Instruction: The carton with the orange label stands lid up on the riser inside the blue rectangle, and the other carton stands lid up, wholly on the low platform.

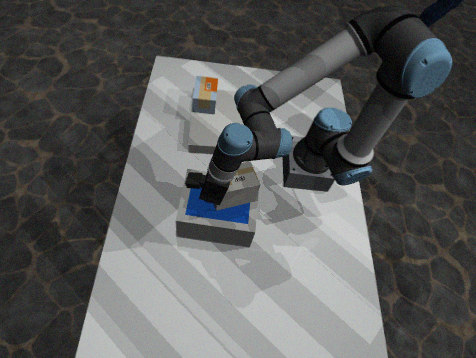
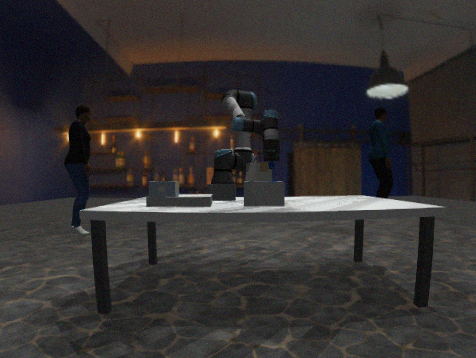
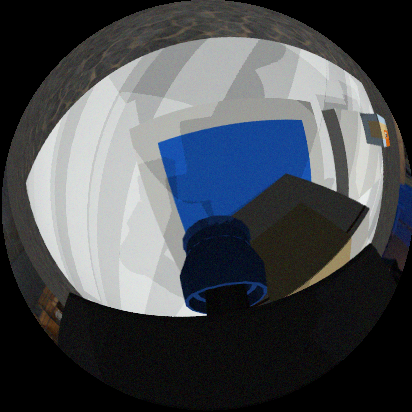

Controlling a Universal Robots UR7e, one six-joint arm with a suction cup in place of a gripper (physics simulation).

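The carton with the orange label (image 1: 204,94) (image 2: 163,189) (image 3: 378,132) stands on the low platform (image 1: 201,148) (image 2: 190,200) at the far end of the table. The other carton (image 1: 244,186) (image 2: 258,172) (image 3: 303,227), with a barcode label, sits tilted on the riser (image 1: 215,232) (image 2: 263,193) at the back right edge of the blue rectangle (image 1: 212,211) (image 3: 238,161). My suction cup (image 3: 217,230) (image 2: 271,165) points down beside this carton. Its tip is bare over the blue rectangle, below the carton's top. Whether its side touches the carton is unclear.
The robot base (image 1: 307,177) (image 2: 222,192) stands on the table right of the riser. The arm's elbow hangs over the space between the riser and the platform. Two people (image 2: 78,163) (image 2: 380,153) stand beyond the table.
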